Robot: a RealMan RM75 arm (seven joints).
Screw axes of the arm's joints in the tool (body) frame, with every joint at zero. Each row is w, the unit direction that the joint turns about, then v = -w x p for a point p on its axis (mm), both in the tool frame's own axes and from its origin. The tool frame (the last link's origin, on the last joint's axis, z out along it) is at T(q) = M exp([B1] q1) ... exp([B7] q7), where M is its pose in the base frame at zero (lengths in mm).
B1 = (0, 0, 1, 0, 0, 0)
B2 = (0, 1, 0, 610, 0, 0)
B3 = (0, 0, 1, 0, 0, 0)
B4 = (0, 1, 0, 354, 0, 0)
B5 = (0, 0, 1, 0, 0, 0)
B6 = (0, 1, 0, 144, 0, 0)
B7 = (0, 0, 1, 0, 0, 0)
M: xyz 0 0 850.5 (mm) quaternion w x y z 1 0 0 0
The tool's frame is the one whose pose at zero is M.
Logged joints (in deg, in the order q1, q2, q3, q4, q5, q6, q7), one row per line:
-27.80, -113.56, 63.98, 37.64, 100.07, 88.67, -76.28
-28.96, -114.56, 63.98, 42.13, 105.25, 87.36, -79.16
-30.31, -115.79, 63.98, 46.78, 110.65, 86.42, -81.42
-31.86, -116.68, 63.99, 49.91, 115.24, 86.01, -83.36
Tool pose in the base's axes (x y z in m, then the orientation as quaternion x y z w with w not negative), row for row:
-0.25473, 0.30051, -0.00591, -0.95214, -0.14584, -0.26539, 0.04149
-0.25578, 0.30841, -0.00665, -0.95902, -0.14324, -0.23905, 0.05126
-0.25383, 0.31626, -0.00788, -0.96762, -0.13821, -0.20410, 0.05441
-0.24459, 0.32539, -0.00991, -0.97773, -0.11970, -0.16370, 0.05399
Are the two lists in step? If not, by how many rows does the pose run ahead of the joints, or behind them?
The pose runs 2 rows behind the joints: the pose in row i belongs to the joints in row i - 2.
